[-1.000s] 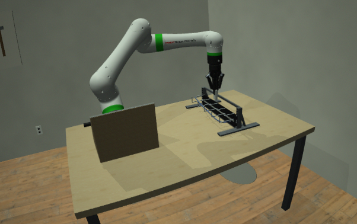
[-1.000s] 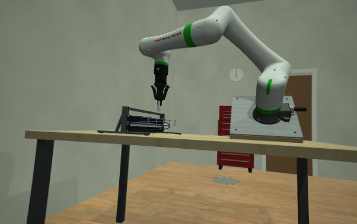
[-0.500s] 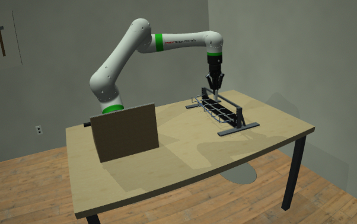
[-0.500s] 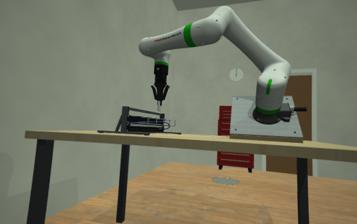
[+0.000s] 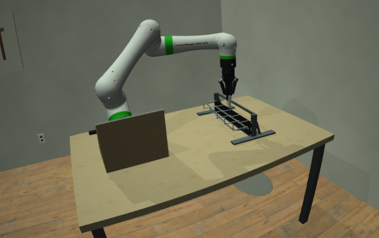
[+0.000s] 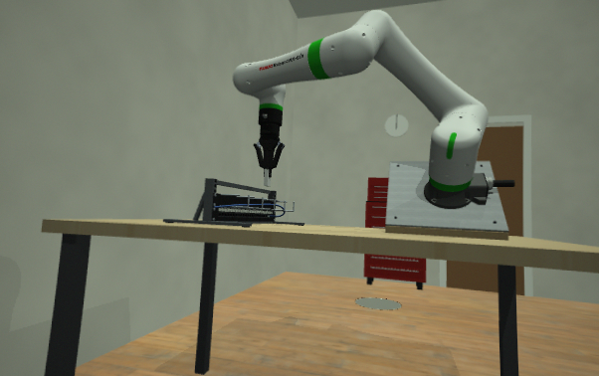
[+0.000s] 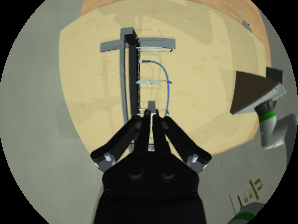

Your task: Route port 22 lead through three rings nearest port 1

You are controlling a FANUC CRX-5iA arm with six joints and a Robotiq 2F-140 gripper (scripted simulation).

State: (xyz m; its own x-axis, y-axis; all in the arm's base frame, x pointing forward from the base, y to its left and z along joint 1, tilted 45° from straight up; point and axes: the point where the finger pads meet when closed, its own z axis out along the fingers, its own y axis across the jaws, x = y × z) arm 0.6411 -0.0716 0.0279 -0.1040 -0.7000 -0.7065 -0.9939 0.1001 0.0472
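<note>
Now: the black rack 110 mm below my hand, 60 mm ahead of it and 40 mm to the left of it.
</note>
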